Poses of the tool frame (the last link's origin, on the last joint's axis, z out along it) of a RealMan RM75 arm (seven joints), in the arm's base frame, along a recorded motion.
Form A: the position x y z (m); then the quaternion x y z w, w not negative.
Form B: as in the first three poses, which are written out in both.
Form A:
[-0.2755, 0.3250, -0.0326, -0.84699, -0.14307, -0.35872, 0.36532]
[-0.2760, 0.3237, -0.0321, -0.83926, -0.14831, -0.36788, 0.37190]
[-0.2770, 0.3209, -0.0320, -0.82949, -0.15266, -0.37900, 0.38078]
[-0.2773, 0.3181, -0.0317, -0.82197, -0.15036, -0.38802, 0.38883]
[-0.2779, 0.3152, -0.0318, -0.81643, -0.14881, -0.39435, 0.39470]
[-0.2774, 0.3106, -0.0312, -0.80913, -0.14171, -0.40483, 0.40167]
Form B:
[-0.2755, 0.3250, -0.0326, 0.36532, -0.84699, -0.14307, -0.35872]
[-0.2760, 0.3237, -0.0321, 0.37190, -0.83926, -0.14831, -0.36788]
[-0.2770, 0.3209, -0.0320, 0.38078, -0.82949, -0.15266, -0.37900]
[-0.2773, 0.3181, -0.0317, 0.38883, -0.82197, -0.15036, -0.38802]
[-0.2779, 0.3152, -0.0318, 0.39470, -0.81643, -0.14881, -0.39435]
[-0.2774, 0.3106, -0.0312, 0.40167, -0.80913, -0.14171, -0.40483]

